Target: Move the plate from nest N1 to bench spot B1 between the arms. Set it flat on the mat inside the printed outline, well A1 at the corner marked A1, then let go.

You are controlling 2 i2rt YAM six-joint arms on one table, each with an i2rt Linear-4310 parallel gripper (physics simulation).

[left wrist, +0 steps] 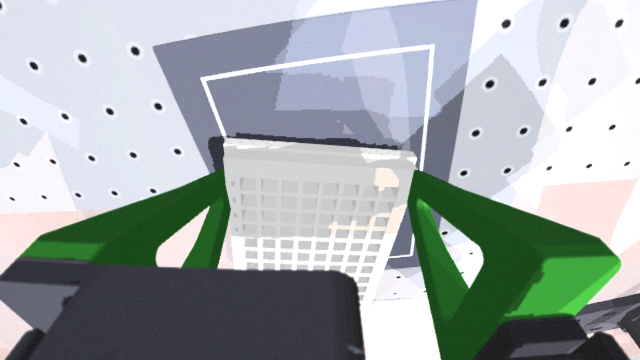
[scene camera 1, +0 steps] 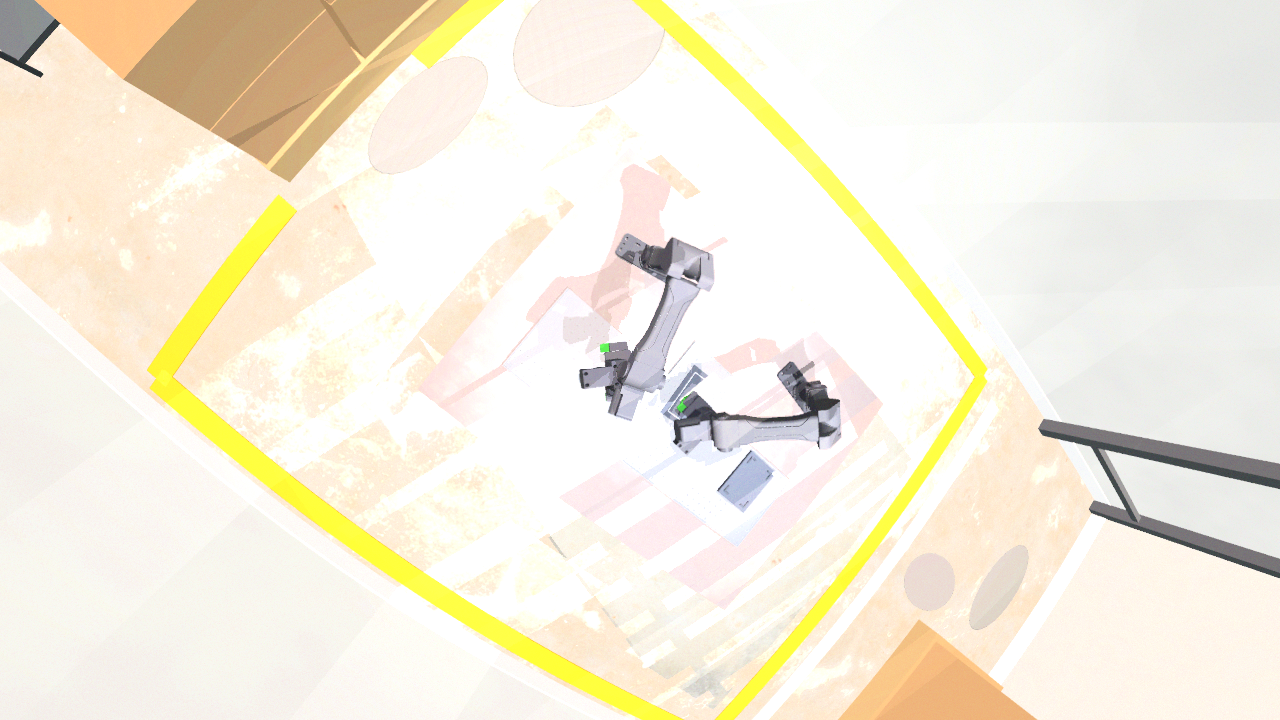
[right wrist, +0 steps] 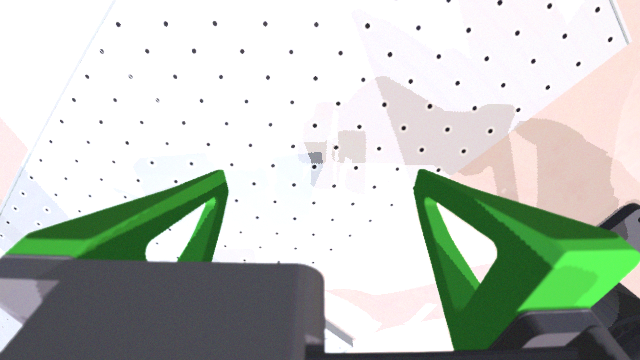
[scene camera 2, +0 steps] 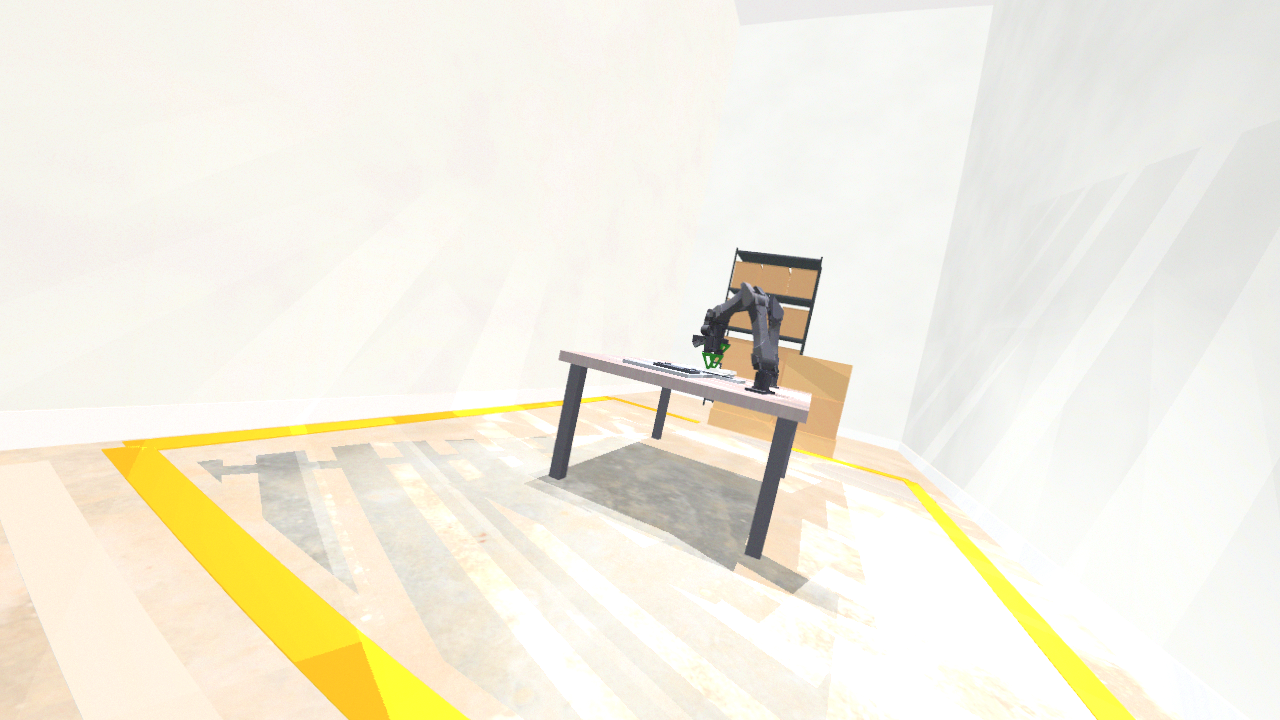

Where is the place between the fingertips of my right gripper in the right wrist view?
320,180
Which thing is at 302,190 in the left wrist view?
A white well plate.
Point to a white well plate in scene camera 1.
711,389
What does my right gripper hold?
Nothing.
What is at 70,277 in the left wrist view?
My left gripper.
